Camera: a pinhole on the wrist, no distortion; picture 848 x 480 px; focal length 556.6 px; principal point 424.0 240.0 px. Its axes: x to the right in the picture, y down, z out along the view. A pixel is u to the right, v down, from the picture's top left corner.
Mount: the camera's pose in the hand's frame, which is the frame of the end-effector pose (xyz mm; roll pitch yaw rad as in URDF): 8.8 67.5 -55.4 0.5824 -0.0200 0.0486
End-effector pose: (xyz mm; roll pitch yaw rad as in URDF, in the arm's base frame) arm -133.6 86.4 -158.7 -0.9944 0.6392 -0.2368
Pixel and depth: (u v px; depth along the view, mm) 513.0 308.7 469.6
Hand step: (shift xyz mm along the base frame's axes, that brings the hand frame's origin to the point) 306.2 167.4 204.3
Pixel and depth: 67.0 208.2 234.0
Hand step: -12.7 70.2 192.7
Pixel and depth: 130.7 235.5 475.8
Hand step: 62.2 156.2 428.7
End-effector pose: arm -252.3 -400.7 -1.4 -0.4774 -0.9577 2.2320
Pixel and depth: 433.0 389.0 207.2
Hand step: 8.4 -121.6 85.1
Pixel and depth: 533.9 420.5 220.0
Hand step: -11.4 -123.0 125.4
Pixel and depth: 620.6 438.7 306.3
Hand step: -14.2 -171.6 228.9
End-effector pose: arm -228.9 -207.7 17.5 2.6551 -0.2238 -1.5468
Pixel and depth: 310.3 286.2 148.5
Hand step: -30.3 4.2 -71.5
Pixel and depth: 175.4 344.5 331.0
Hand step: -57.9 77.1 -280.1
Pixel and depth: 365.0 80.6 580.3
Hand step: 192.0 -65.0 -477.8
